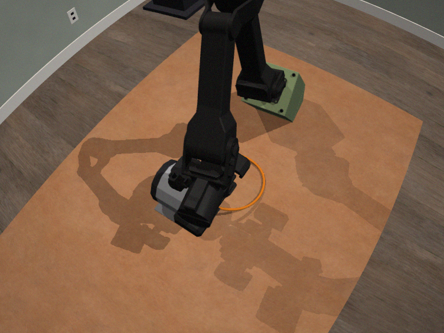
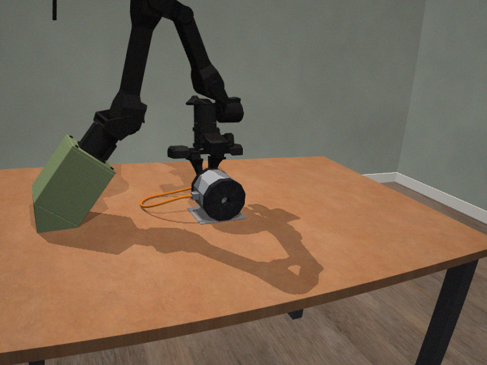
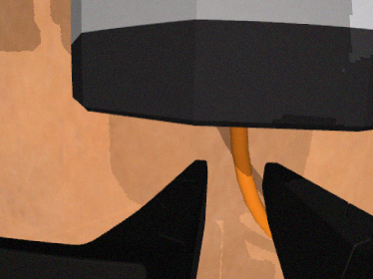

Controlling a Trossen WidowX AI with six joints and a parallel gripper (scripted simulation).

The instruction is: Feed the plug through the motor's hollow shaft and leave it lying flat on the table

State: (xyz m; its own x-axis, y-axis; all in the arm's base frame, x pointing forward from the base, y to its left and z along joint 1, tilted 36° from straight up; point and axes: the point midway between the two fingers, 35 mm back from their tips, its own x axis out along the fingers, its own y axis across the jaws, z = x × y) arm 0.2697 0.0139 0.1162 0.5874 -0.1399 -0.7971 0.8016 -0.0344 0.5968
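Right now the grey plug is 50 mm to the right of my hand and 30 mm below it.
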